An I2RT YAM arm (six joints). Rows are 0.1 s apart.
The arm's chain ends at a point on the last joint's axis. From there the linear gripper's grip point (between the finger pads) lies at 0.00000 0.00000 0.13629 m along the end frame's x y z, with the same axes.
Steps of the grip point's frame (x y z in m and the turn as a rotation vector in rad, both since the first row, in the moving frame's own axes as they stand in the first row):
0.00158, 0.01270, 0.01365, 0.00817, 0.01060, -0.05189
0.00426, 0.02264, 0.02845, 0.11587, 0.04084, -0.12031
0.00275, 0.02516, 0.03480, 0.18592, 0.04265, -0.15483
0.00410, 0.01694, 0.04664, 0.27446, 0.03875, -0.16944
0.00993, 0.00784, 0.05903, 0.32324, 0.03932, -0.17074
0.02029, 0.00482, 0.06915, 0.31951, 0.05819, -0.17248
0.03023, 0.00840, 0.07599, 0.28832, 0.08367, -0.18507
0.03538, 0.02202, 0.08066, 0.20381, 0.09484, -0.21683
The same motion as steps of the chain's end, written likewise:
0.00016, 0.01385, 0.01366, 0.00817, 0.01060, -0.05189
-0.00033, 0.03869, 0.02948, 0.11587, 0.04084, -0.12031
-0.00105, 0.05069, 0.03727, 0.18592, 0.04265, -0.15483
0.00205, 0.05414, 0.05183, 0.27446, 0.03875, -0.16944
0.00841, 0.05136, 0.06617, 0.32324, 0.03932, -0.17074
0.01625, 0.04807, 0.07626, 0.31951, 0.05819, -0.17248
0.02266, 0.04793, 0.08207, 0.28832, 0.08367, -0.18507
0.02565, 0.05074, 0.08408, 0.20381, 0.09484, -0.21683

